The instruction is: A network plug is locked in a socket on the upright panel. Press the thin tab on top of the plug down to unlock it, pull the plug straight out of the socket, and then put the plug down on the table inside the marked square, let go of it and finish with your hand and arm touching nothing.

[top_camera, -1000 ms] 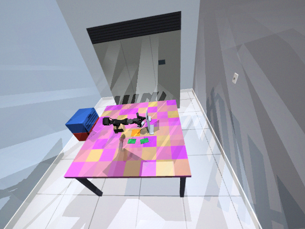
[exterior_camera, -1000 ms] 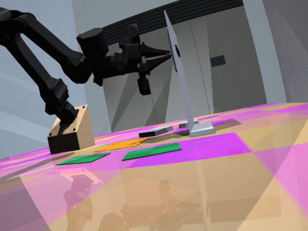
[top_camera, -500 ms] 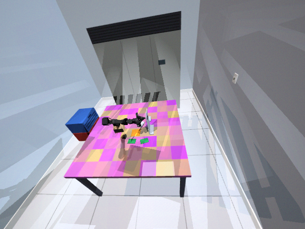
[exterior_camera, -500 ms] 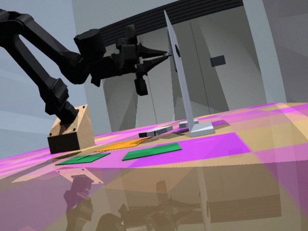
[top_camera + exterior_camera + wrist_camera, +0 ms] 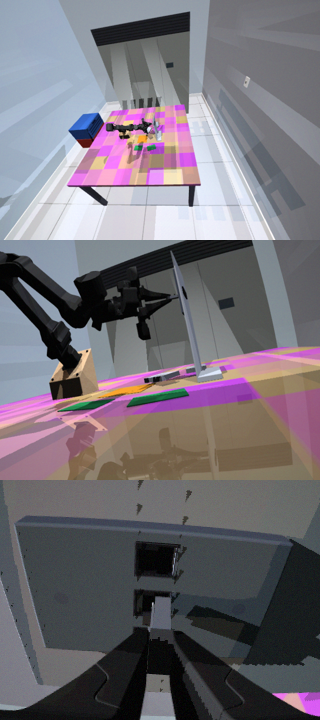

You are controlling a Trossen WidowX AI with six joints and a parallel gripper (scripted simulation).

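The orange flat square is 220 mm below my gripper tip, 160 mm behind it and 30 mm to the right of it. The rest, counted from my gripper tip: grey upright panel 80 mm below, 40 mm ahead; pale grey network plug right at my gripper tip.
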